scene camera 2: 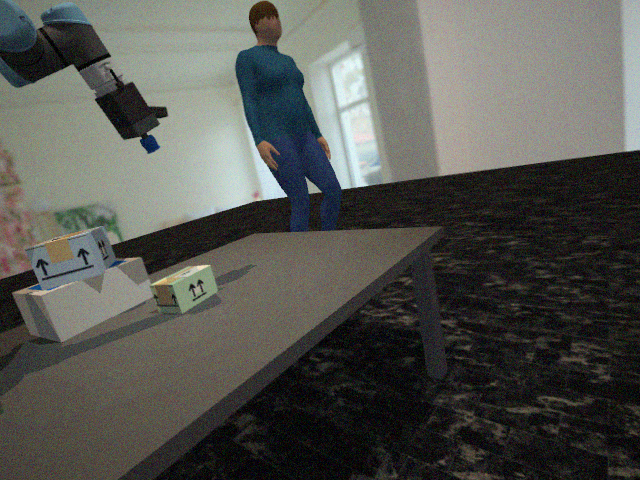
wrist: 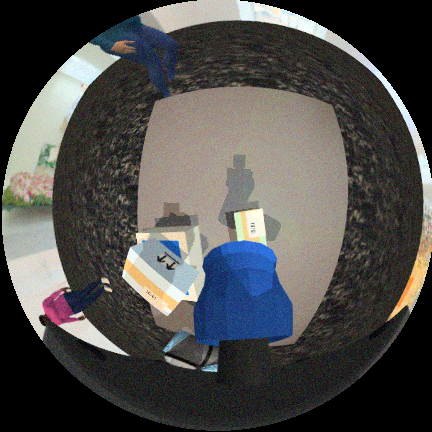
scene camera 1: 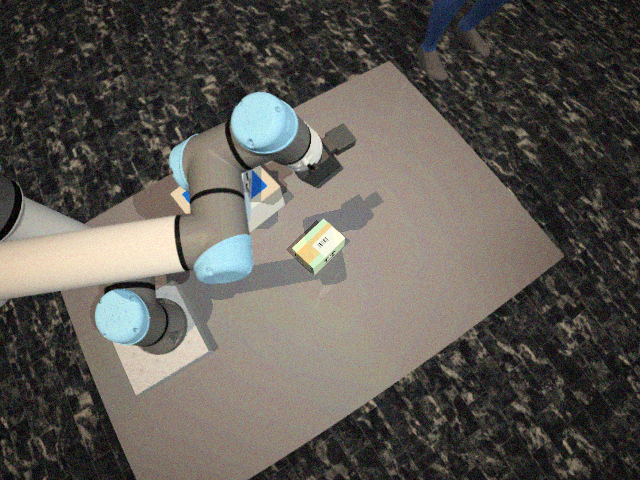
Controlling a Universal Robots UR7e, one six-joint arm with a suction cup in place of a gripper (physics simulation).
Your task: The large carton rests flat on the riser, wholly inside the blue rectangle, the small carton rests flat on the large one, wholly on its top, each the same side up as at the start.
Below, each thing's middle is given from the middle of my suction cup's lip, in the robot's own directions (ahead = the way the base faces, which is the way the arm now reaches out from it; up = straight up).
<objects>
I see the large carton (scene camera 2: 66,259) 220 mm below my suction cup, 220 mm behind it and 180 mm to the left of it. Also, from my suction cup: white riser (scene camera 2: 59,313): 340 mm below, 230 mm behind, 190 mm to the left.
</objects>
